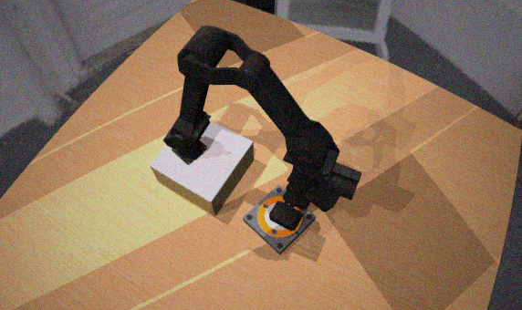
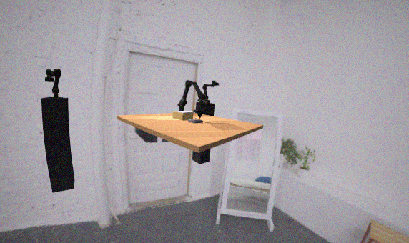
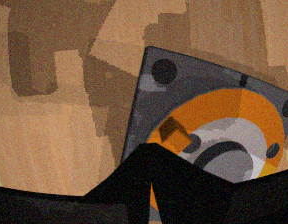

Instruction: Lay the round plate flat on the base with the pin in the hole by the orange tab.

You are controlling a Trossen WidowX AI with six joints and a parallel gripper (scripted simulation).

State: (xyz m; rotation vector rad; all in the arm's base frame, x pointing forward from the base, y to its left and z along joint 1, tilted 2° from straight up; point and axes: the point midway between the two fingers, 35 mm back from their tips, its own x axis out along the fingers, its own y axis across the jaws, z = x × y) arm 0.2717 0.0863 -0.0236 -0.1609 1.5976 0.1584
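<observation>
Right now my gripper tip is 30 mm to the left of the round plate. Round my gripper tip: base 50 mm to the right, 20 mm below, 10 mm behind.
</observation>
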